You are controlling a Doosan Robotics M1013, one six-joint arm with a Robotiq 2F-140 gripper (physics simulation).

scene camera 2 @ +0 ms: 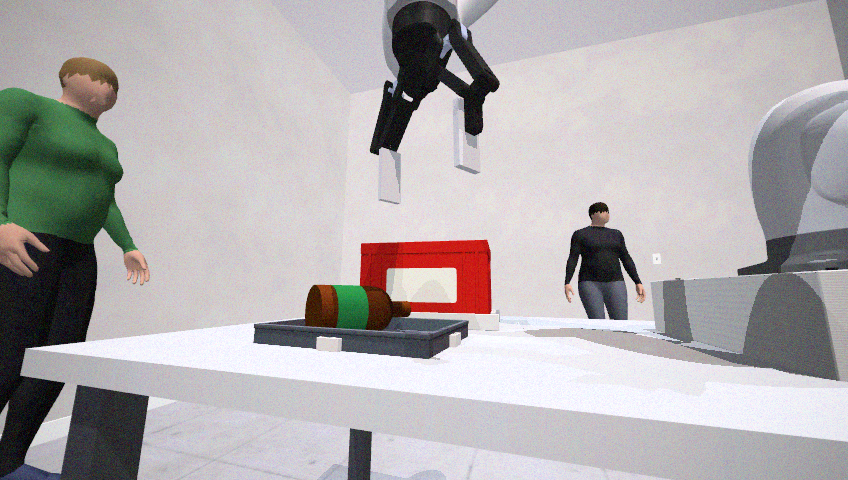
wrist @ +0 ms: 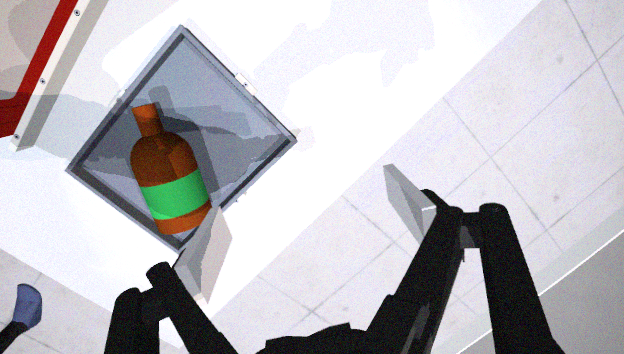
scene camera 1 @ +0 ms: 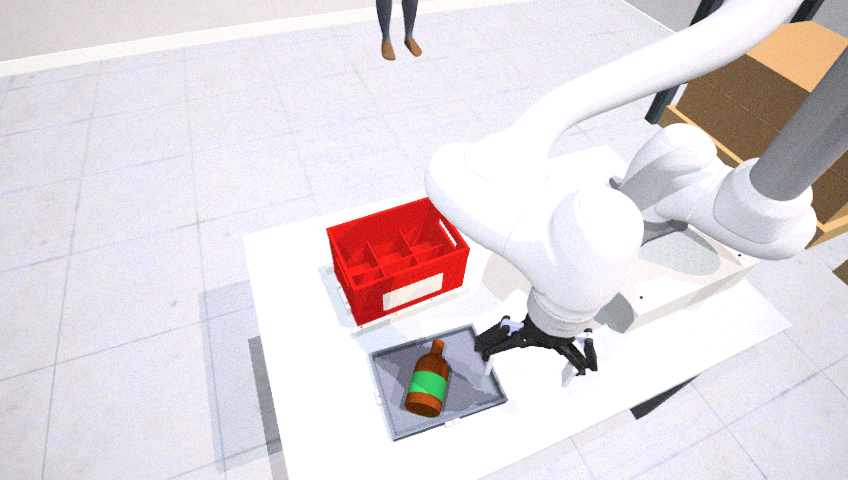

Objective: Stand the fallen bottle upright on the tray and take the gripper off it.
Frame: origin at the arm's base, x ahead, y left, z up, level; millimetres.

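Seen in the pictures: gripper, fingertip midpoint: [scene camera 2: 422,188] [wrist: 304,203] [scene camera 1: 525,373].
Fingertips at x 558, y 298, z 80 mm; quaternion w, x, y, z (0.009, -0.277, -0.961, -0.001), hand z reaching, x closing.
Observation:
A point is followed by its place in that frame.
A brown bottle [scene camera 1: 428,385] {y 218, x 707, z -28 mm} [scene camera 2: 352,306] {y 235, x 678, z -57 mm} [wrist: 172,192] {y 212, x 689, z -30 mm} with a green label lies on its side on the grey tray [scene camera 1: 470,386] {y 228, x 608, z -101 mm} [scene camera 2: 386,346] {y 285, x 603, z -97 mm} [wrist: 215,90] {y 168, x 578, z -101 mm}. In scene camera 1 its neck points toward the crate side and its base toward the near side of the tray. My gripper [scene camera 1: 529,369] {y 298, x 558, z 80 mm} [scene camera 2: 428,181] {y 298, x 558, z 80 mm} [wrist: 304,203] {y 298, x 558, z 80 mm} is open with nothing between its fingers. It hangs high above the table, appears right of the tray in scene camera 1, and is apart from the bottle. In the wrist view the left finger pad overlaps the tray's corner area near the bottle's base.
A red divided crate [scene camera 1: 368,303] {y 11, x 766, z 0 mm} [scene camera 2: 470,273] {y -4, x 555, z 1 mm} [wrist: 42,50] {y 4, x 666, z -66 mm} stands beside the tray on the white table [scene camera 2: 208,383] {y 399, x 723, z -118 mm}. The robot's pedestal [scene camera 1: 684,303] {y 245, x 24, z -68 mm} [scene camera 2: 714,309] {y 77, x 203, z -56 mm} is at the right. A person in green [scene camera 2: 59,172] stands left of the table, and one in black [scene camera 2: 601,255] stands behind it.

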